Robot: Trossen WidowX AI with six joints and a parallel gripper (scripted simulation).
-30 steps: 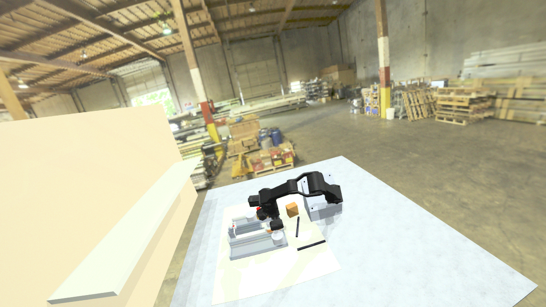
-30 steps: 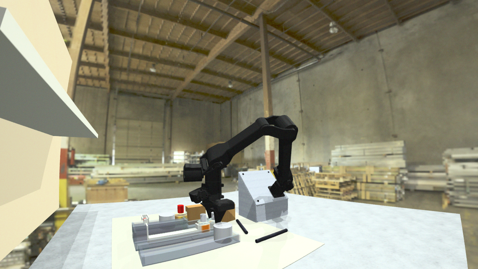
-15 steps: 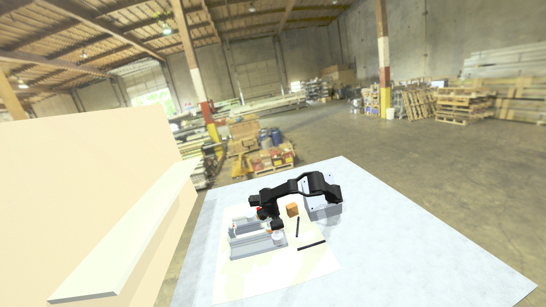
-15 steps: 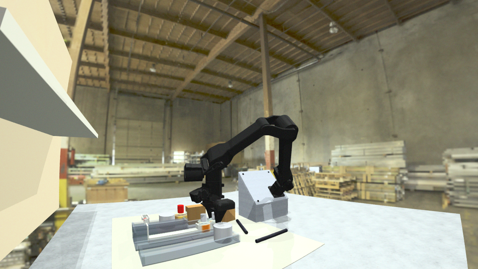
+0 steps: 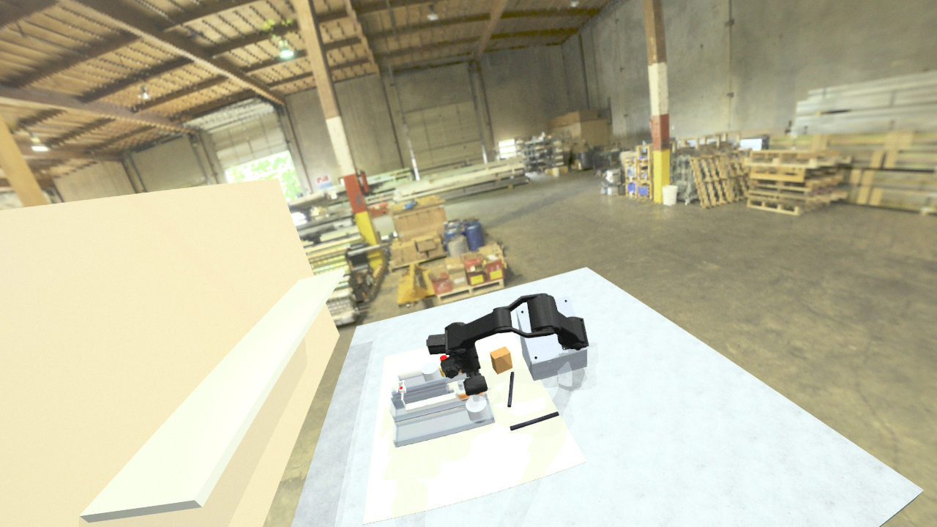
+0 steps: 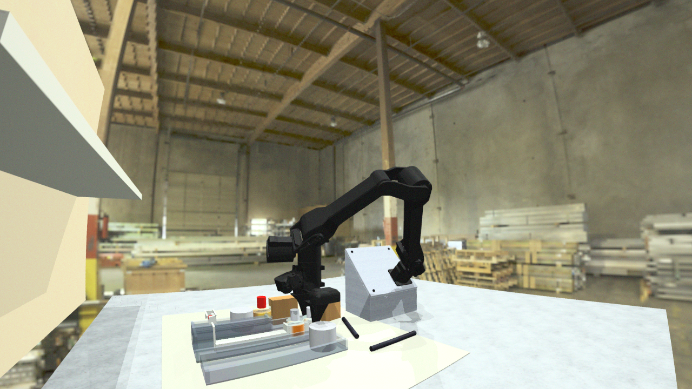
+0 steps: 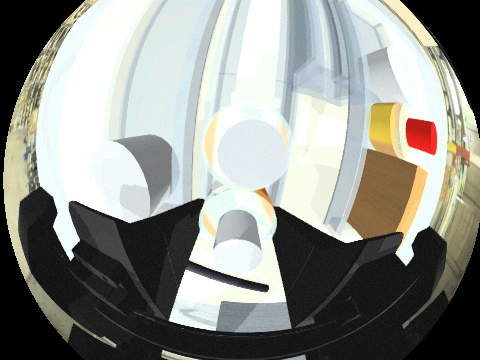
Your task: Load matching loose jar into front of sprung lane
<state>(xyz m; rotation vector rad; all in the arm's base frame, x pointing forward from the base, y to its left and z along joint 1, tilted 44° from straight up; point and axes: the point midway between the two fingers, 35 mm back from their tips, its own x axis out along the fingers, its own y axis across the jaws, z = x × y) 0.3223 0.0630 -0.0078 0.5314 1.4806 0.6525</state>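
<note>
Now: the brown box 130 mm to the right of my gripper tip, 30 mm ahead of it and 10 mm above it. The rest, counted from my gripper tip: white pusher plate 150 mm ahead, 20 mm to the right, 20 mm above; then grey lane rack 150 mm ahead, 10 mm to the right, 10 mm below.
</note>
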